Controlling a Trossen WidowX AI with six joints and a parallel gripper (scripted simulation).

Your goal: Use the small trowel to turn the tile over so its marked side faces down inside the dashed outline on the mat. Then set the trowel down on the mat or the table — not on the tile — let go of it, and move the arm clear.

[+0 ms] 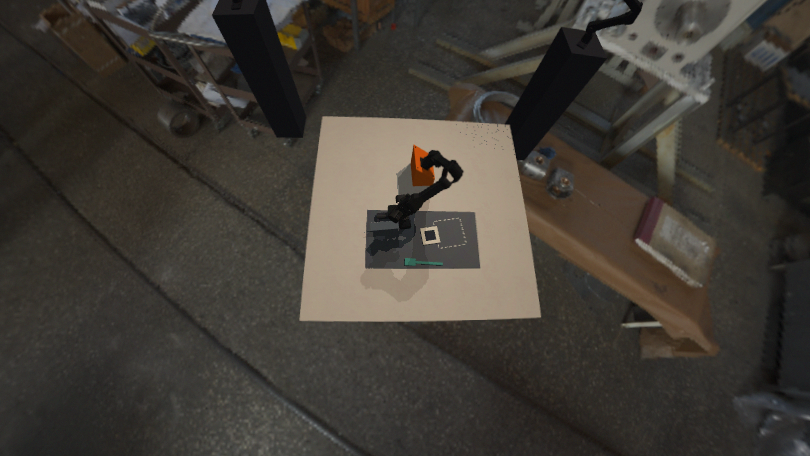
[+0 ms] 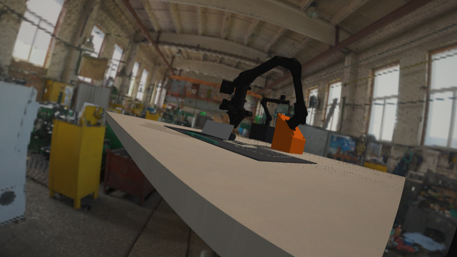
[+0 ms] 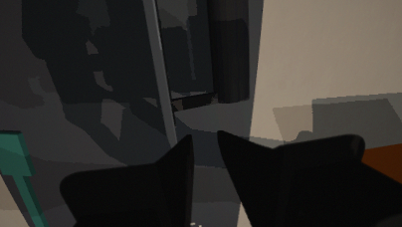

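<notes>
Right now the dark mat is 12 cm to the left of my gripper tip, 10 cm ahead of it and 8 cm below it. Round my gripper tip: tile: 16 cm to the left, 9 cm ahead, 6 cm below.
</notes>
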